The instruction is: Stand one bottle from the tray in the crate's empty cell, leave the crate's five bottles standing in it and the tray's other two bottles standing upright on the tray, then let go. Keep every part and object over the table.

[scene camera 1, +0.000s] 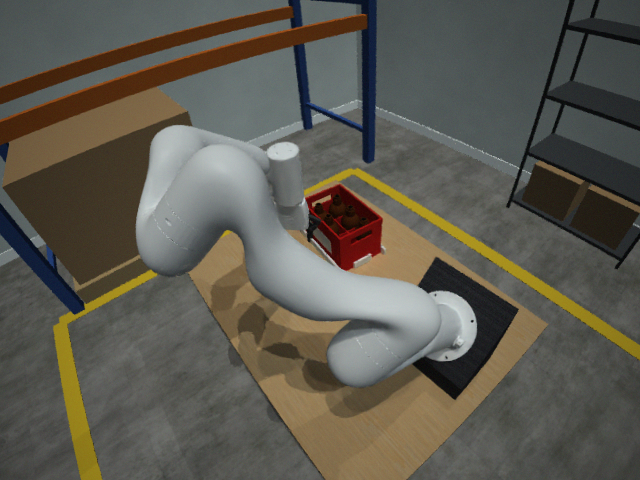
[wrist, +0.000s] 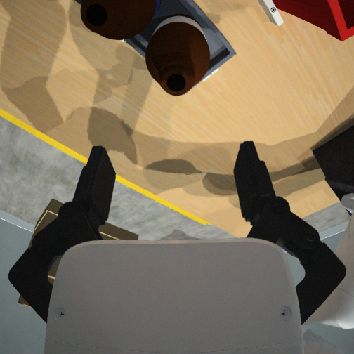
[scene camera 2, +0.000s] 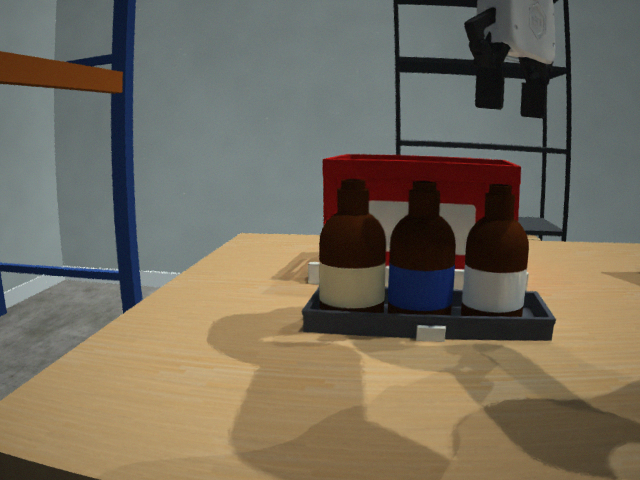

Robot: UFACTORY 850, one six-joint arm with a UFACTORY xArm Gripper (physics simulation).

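Three brown bottles stand upright in a row on the dark tray (scene camera 2: 372, 327) (wrist: 229, 51): a cream-labelled bottle (scene camera 2: 352, 245), a blue-labelled bottle (scene camera 2: 422, 245) (wrist: 120, 17) and a white-labelled bottle (scene camera 2: 496, 248) (wrist: 177, 52). The red crate (scene camera 1: 361, 248) (scene camera 2: 465, 176) (wrist: 322, 17) stands behind the tray. Brown bottles (scene camera 1: 350, 217) stand in it; its near front cell, by the white-labelled side, is largely hidden by the walls. My gripper (scene camera 1: 310, 237) (scene camera 2: 510, 111) (wrist: 172, 157) is open and empty, well above bottle height, to the right of the white-labelled bottle in scene camera 2. The arm hides the tray in scene camera 1.
The wooden table (scene camera 1: 372, 439) (scene camera 2: 170, 392) carries the black base block (scene camera 1: 485, 294). White blocks (scene camera 1: 362, 259) (scene camera 2: 430, 332) sit against the crate and tray. A blue and orange rack (scene camera 1: 368, 77) (scene camera 2: 123, 155) and dark shelves (scene camera 1: 594, 98) stand beyond the table.
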